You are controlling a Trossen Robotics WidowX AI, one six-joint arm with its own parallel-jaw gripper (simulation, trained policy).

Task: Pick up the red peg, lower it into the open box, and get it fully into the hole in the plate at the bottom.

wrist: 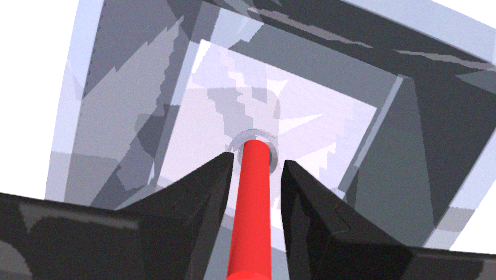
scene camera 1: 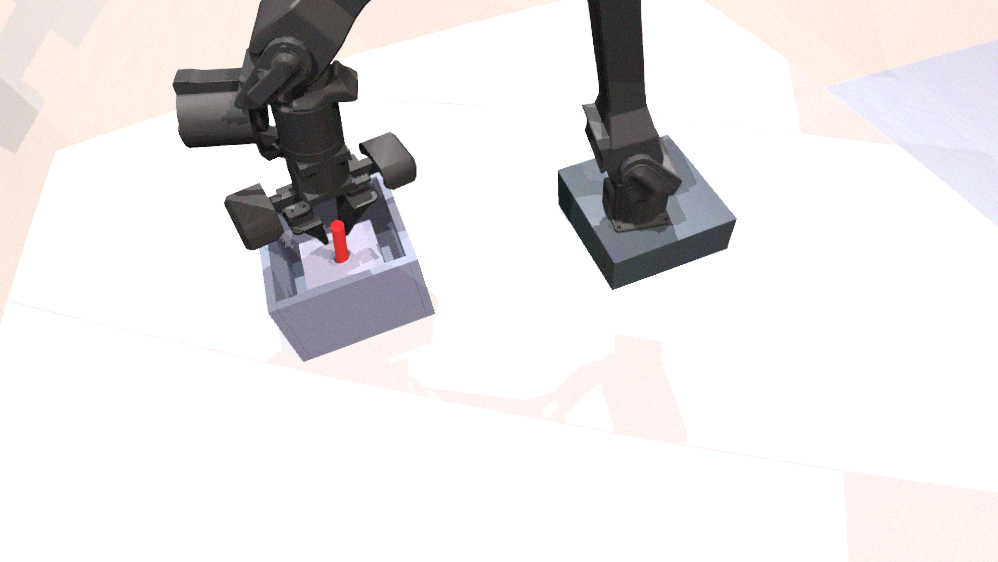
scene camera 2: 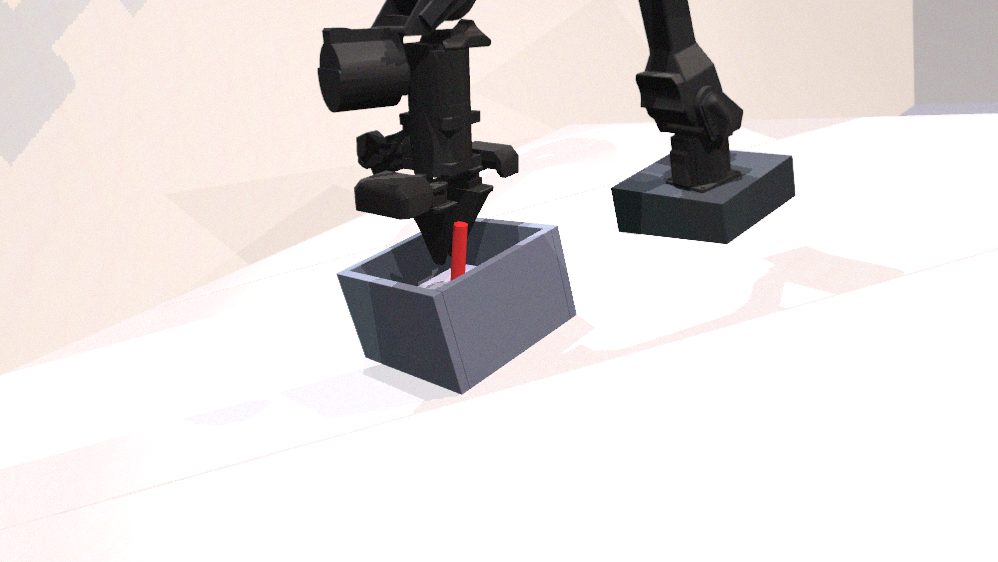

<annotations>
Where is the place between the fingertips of my gripper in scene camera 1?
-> At 335, 237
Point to a pale plate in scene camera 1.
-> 319, 261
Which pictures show my gripper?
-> The wrist view, scene camera 1 and scene camera 2: all of them.
</annotations>
